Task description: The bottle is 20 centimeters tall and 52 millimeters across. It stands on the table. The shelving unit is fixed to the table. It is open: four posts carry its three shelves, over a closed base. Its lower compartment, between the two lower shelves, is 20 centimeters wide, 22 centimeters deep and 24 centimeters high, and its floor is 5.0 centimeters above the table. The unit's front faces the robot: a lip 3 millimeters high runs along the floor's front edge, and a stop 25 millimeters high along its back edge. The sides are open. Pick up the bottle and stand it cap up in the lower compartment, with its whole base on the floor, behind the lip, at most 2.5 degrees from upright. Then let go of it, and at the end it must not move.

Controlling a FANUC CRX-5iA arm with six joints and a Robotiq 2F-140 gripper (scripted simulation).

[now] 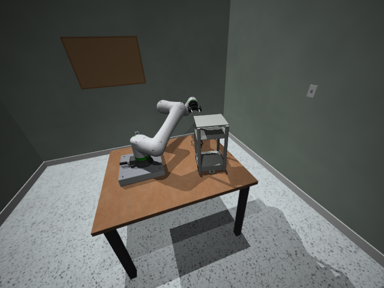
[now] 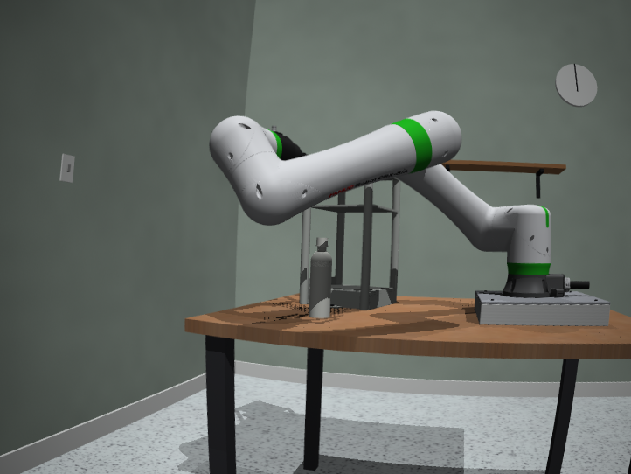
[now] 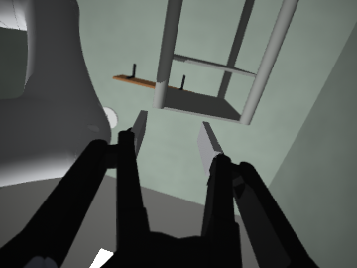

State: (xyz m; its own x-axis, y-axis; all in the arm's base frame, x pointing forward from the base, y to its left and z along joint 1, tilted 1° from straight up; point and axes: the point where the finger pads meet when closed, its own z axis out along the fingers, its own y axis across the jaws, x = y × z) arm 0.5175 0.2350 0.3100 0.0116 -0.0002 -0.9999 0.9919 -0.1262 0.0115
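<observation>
Right now the bottle is 23 cm below my hand. Also, from my hand: shelving unit 3 cm ahead, 33 cm to the right, 16 cm below.
</observation>
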